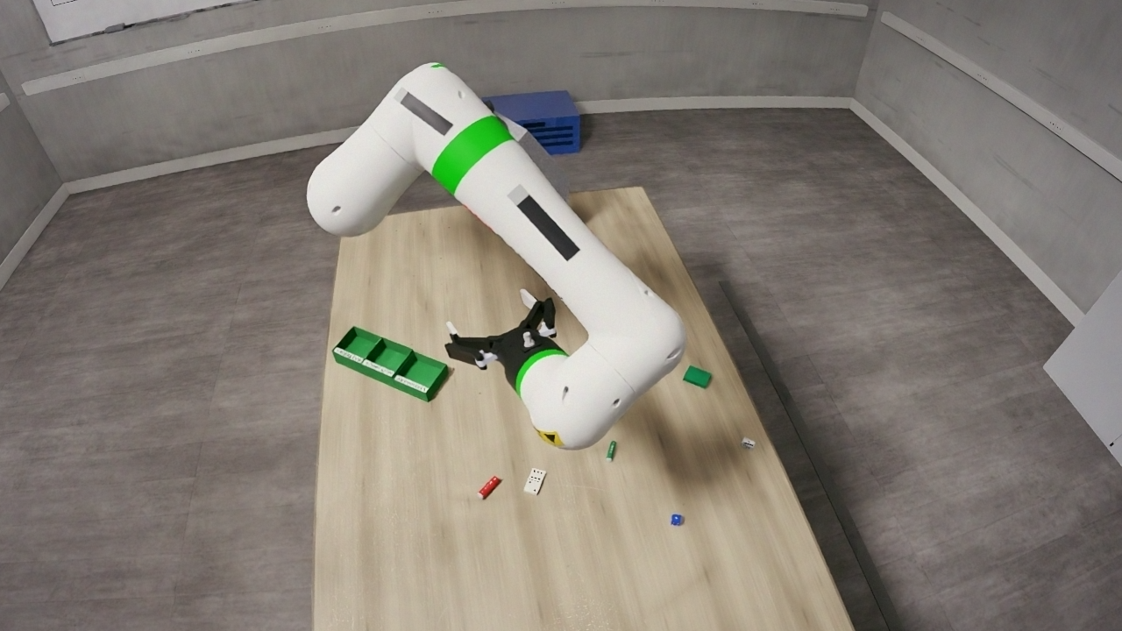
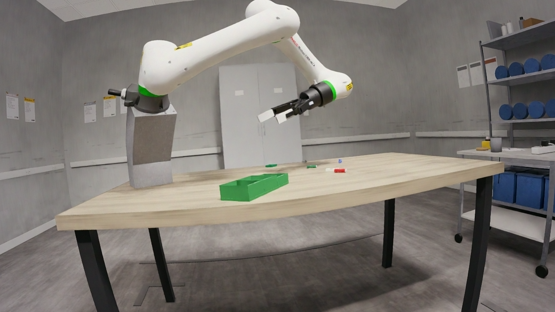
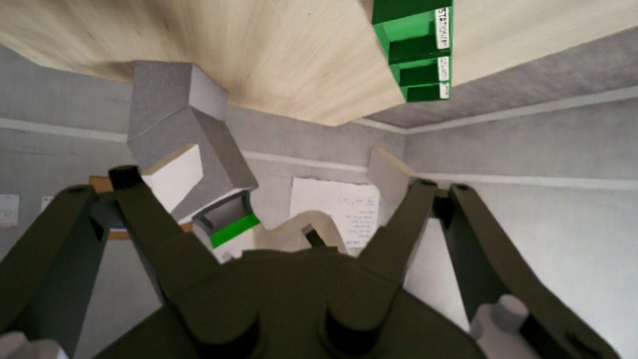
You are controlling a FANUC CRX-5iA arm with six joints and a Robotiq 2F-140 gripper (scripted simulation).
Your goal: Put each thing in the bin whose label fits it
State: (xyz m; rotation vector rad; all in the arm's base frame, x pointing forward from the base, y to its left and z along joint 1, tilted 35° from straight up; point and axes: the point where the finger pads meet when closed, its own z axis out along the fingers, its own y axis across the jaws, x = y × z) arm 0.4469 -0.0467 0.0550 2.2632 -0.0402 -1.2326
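Now: the green three-compartment bin 100 mm behind my hand, 220 mm to the right of it and 190 mm below it. Round my hand: white domino: 240 mm ahead, 20 mm to the left, 210 mm below; green battery: 220 mm ahead, 170 mm to the left, 210 mm below; red stick-like piece: 230 mm ahead, 70 mm to the right, 200 mm below.
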